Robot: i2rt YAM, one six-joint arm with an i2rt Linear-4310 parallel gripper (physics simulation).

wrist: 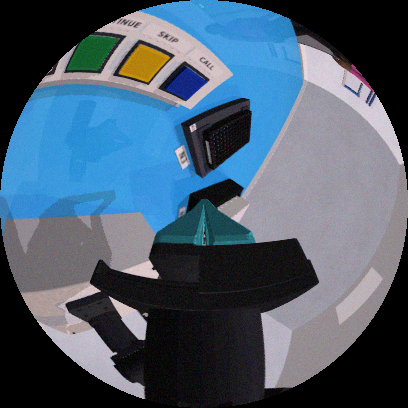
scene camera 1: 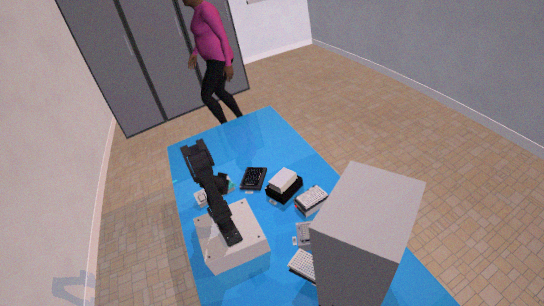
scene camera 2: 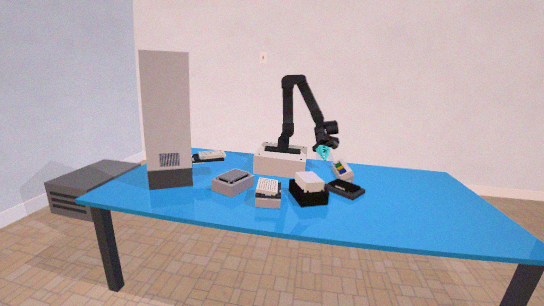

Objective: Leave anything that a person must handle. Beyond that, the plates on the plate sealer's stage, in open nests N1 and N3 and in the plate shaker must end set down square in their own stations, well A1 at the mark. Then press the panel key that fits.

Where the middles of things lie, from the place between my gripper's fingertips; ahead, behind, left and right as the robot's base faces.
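The blue CALL button (wrist: 185, 82) is 6 cm below my hand, 3 cm behind it and 11 cm to the left of it. The yellow SKIP button (wrist: 143, 62) is also 6 cm below my hand, 8 cm behind it and 10 cm to the left of it, while the button panel (wrist: 183, 49) sits 8 cm below that hand, 11 cm behind it and 12 cm to the left of it. As for station N3 (wrist: 192, 128), I find it 9 cm below my hand, 9 cm to the left of it and 12 cm ahead of it.
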